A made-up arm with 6 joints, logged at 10 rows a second.
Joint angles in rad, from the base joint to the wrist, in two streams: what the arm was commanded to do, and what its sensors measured. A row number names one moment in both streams.
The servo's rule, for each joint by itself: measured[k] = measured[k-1] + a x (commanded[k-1-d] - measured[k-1]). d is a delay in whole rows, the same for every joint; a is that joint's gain. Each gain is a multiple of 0.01, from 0.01 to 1. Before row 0 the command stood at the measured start. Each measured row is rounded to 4 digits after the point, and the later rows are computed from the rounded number. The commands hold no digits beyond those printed.
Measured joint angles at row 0:
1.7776, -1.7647, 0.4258, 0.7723, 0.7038, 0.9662
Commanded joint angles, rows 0 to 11:
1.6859, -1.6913, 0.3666, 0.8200, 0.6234, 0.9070
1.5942, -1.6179, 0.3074, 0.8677, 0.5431, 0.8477
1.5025, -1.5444, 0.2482, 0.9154, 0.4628, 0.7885
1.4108, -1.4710, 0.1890, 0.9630, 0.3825, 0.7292
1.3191, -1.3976, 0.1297, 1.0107, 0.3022, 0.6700
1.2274, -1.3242, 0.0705, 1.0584, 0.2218, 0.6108
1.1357, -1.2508, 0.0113, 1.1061, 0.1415, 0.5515
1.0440, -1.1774, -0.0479, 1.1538, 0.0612, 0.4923
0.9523, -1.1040, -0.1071, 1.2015, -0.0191, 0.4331
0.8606, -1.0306, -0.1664, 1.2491, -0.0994, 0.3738
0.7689, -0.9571, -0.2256, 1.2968, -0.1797, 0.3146
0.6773, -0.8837, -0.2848, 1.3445, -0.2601, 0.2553
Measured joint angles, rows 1 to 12:
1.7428, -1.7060, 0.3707, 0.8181, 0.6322, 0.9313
1.6863, -1.6355, 0.3118, 0.8657, 0.5529, 0.8820
1.6165, -1.5626, 0.2527, 0.9134, 0.4727, 0.8268
1.5383, -1.4893, 0.1935, 0.9610, 0.3924, 0.7692
1.4550, -1.4159, 0.1342, 1.0087, 0.3121, 0.7107
1.3685, -1.3425, 0.0750, 1.0564, 0.2317, 0.6518
1.2800, -1.2691, 0.0158, 1.1041, 0.1514, 0.5926
1.1903, -1.1957, -0.0434, 1.1518, 0.0711, 0.5334
1.0999, -1.1223, -0.1026, 1.1995, -0.0092, 0.4742
1.0090, -1.0489, -0.1619, 1.2471, -0.0895, 0.4150
0.9178, -0.9755, -0.2211, 1.2948, -0.1698, 0.3558
0.8264, -0.9021, -0.2803, 1.3425, -0.2502, 0.2965
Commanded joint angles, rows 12 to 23:
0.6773, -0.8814, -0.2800, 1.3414, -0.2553, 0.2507
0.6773, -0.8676, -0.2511, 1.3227, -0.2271, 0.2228
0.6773, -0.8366, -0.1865, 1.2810, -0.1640, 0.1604
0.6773, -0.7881, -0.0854, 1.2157, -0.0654, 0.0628
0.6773, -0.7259, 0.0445, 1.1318, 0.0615, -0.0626
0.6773, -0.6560, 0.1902, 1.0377, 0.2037, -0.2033
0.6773, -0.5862, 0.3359, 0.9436, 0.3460, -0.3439
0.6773, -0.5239, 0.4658, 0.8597, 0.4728, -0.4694
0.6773, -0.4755, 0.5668, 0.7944, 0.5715, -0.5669
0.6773, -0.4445, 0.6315, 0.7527, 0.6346, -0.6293
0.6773, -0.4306, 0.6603, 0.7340, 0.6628, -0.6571
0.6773, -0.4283, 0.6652, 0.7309, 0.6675, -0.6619
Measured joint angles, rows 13 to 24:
0.7697, -0.8855, -0.2800, 1.3414, -0.2547, 0.2695
0.7346, -0.8712, -0.2531, 1.3234, -0.2301, 0.2419
0.7128, -0.8435, -0.1912, 1.2827, -0.1713, 0.1938
0.6993, -0.7992, -0.0928, 1.2184, -0.0770, 0.1165
0.6909, -0.7406, 0.0349, 1.1353, 0.0463, 0.0108
0.6857, -0.6729, 0.1793, 1.0416, 0.1864, -0.1155
0.6825, -0.6035, 0.3249, 0.9475, 0.3284, -0.2503
0.6805, -0.5398, 0.4559, 0.8632, 0.4569, -0.3796
0.6793, -0.4884, 0.5590, 0.7972, 0.5589, -0.4901
0.6785, -0.4533, 0.6264, 0.7545, 0.6263, -0.5722
0.6780, -0.4351, 0.6579, 0.7348, 0.6588, -0.6223
0.6777, -0.4297, 0.6647, 0.7311, 0.6665, -0.6457

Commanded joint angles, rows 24 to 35:
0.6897, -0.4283, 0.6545, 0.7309, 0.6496, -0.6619
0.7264, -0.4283, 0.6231, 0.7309, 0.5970, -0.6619
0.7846, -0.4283, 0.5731, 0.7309, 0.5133, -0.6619
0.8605, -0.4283, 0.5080, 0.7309, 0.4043, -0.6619
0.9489, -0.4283, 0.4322, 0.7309, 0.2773, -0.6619
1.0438, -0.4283, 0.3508, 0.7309, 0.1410, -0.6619
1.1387, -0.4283, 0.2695, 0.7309, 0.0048, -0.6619
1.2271, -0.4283, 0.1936, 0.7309, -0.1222, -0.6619
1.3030, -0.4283, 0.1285, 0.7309, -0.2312, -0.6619
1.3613, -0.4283, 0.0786, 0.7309, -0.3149, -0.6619
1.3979, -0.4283, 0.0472, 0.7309, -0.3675, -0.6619
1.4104, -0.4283, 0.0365, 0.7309, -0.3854, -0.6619
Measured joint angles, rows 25 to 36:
0.6823, -0.4286, 0.6552, 0.7309, 0.6515, -0.6553
0.6991, -0.4284, 0.6253, 0.7309, 0.6030, -0.6592
0.7316, -0.4283, 0.5768, 0.7309, 0.5232, -0.6608
0.7806, -0.4283, 0.5128, 0.7309, 0.4174, -0.6614
0.8446, -0.4283, 0.4378, 0.7309, 0.2927, -0.6617
0.9203, -0.4283, 0.3569, 0.7309, 0.1577, -0.6618
1.0033, -0.4283, 0.2756, 0.7309, 0.0216, -0.6619
1.0883, -0.4283, 0.1993, 0.7309, -0.1064, -0.6619
1.1699, -0.4283, 0.1335, 0.7309, -0.2175, -0.6619
1.2426, -0.4283, 0.0824, 0.7309, -0.3042, -0.6619
1.3016, -0.4283, 0.0497, 0.7309, -0.3605, -0.6619
1.3429, -0.4283, 0.0374, 0.7309, -0.3827, -0.6619

